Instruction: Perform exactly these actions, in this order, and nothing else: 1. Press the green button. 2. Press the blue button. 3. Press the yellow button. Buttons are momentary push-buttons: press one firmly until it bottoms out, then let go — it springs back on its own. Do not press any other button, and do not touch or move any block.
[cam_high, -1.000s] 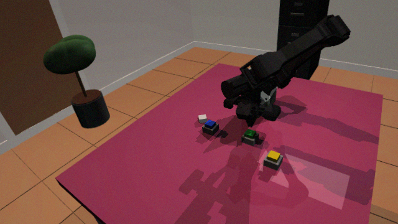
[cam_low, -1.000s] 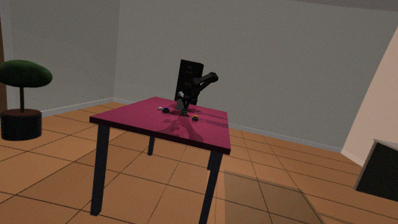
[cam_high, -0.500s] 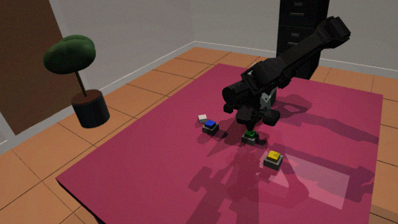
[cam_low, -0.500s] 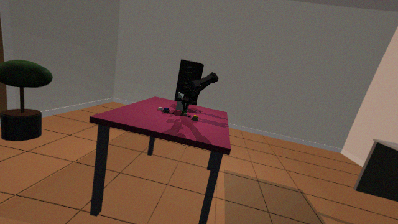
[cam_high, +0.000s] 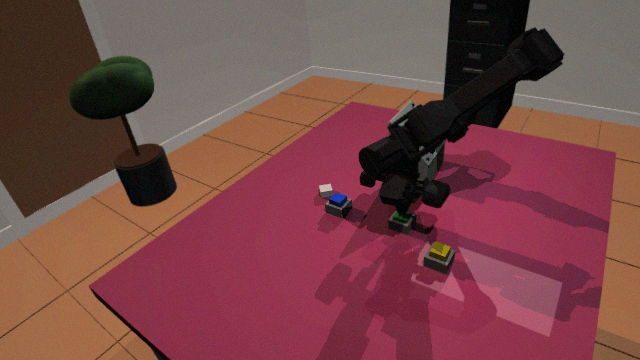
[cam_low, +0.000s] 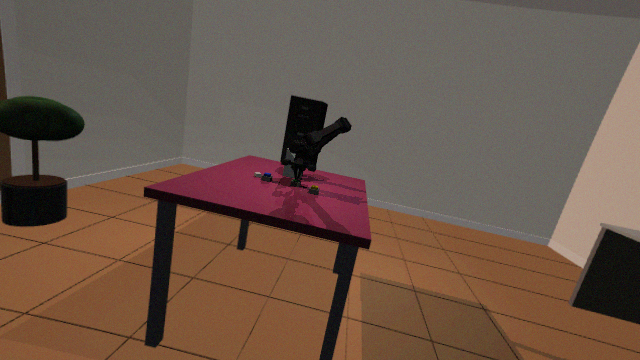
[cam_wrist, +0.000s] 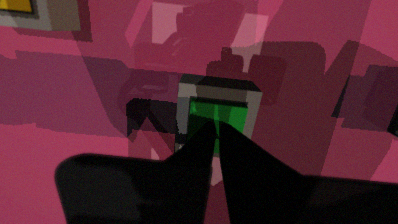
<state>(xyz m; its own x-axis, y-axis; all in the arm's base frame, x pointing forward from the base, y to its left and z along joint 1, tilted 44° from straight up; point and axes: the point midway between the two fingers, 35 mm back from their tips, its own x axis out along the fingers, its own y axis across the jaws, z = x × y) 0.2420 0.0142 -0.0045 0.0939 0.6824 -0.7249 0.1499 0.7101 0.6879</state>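
Now: gripper tip 1 cm above the green button. The rest, counted from my gripper tip: blue button 16 cm to the right; small white block 22 cm to the right, 6 cm behind, 2 cm below; yellow button 10 cm to the left, 8 cm ahead.
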